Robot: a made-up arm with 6 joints.
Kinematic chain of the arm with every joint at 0, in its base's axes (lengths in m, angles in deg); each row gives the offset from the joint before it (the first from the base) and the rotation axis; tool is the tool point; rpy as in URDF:
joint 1: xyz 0 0 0.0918 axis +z
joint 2: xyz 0 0 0 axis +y
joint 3: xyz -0.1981 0 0.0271 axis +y
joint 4: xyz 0.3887 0 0.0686 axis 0.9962 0 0.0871
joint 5: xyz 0 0 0 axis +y
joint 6: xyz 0.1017 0 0.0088 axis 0.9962 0 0.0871
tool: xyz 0 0 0 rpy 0 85 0
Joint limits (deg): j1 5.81..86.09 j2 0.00..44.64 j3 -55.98..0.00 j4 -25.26..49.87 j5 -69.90..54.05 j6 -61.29..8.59
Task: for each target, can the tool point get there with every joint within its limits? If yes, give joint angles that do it. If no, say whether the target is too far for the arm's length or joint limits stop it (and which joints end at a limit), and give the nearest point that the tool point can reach.
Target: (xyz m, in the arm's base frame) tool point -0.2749 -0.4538 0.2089
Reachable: no: joint limits stop it (at a limit: joint 2, joint 3, joint 4, joint 5) | nearest point -0.0541 -0.0893 0.5402 | short by 0.540 m
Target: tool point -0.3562 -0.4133 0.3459
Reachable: no: joint limits stop it (at a limit: joint 1, joint 2, joint 3, joint 4, joint 5) | nearest point -0.0666 -0.0804 0.5402 | short by 0.482 m
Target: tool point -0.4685 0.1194 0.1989
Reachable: no: joint limits stop it (at a limit: joint 1, joint 2, joint 4, joint 5) | nearest point -0.0468 0.2423 0.2413 | short by 0.441 m
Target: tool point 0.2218 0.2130 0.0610
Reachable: yes | joints 37.71 36.32 -11.47 38.16 31.32 -17.65
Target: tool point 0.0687 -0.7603 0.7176
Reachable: no: too far | nearest point 0.0083 -0.1039 0.5561 | short by 0.679 m
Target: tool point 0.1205 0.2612 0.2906
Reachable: yes | joints 61.90 16.02 -14.20 -16.23 -35.90 -13.46
